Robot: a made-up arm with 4 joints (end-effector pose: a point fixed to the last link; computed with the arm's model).
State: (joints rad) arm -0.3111 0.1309 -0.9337 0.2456
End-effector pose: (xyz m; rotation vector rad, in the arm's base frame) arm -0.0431 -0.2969 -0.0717 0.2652 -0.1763 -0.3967
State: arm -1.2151 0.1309 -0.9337 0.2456
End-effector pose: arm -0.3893 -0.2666 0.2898 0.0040 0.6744 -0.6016
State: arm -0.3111 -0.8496 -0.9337 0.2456
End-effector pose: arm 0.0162 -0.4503 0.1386 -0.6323 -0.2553 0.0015
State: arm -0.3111 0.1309 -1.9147 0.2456
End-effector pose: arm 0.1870 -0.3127 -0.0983 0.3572 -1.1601 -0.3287
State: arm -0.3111 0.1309 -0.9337 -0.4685
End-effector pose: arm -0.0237 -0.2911 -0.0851 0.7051 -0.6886 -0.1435
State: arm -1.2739 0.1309 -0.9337 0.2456
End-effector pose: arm -0.3987 -0.2626 0.3220 -0.0141 0.7299 -0.6128
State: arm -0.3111 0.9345 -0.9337 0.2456
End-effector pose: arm -0.0377 -0.0759 -0.0888 1.0112 -0.0856 -0.6928
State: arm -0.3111 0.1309 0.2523 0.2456
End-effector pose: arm -0.1449 -0.3142 0.1836 0.1006 1.0093 -0.3904
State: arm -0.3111 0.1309 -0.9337 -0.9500
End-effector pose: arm -0.0090 -0.2837 -0.0853 0.9928 -1.0305 0.0503
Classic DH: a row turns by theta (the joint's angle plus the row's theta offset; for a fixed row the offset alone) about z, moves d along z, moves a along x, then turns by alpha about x. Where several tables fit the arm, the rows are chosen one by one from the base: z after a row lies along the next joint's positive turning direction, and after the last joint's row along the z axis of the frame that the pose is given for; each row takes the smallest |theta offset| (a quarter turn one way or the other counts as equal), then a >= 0, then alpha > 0; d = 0 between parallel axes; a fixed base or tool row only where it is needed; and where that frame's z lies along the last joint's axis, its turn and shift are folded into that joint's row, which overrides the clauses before.
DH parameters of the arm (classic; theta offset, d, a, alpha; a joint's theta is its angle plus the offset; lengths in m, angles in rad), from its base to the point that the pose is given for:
base (fixed): 0.0622 0.4283 0.1428 1.4287
joint 1: 1.562 0.1339 -0.3039 1.5093
joint 2: 0.1424 0.0524 -0.0005 1.5708
joint 3: 0.029 -0.3979 -0.0869 0.6576
joint 4: 1.553 0.3277 -0.0333 1.9202
tool (fixed): -0.9698 -0.0103 0 0

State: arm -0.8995 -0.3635 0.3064 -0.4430
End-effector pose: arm -0.2022 -0.2901 0.4426 -0.0452 1.0566 -0.5438
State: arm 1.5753 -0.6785 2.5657 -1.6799
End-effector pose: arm 0.2175 -0.1139 0.6013 1.0973 -0.4233 -0.9884
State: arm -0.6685 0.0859 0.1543 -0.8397
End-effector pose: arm -0.2438 -0.2880 0.2607 0.7446 0.3999 -0.5931
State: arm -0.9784 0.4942 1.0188 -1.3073
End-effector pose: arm -0.1731 -0.3118 0.4465 1.0703 1.0398 -1.3488
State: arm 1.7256 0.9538 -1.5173 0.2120
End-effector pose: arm 0.6665 0.0687 0.6369 1.8834 -2.0433 0.6872
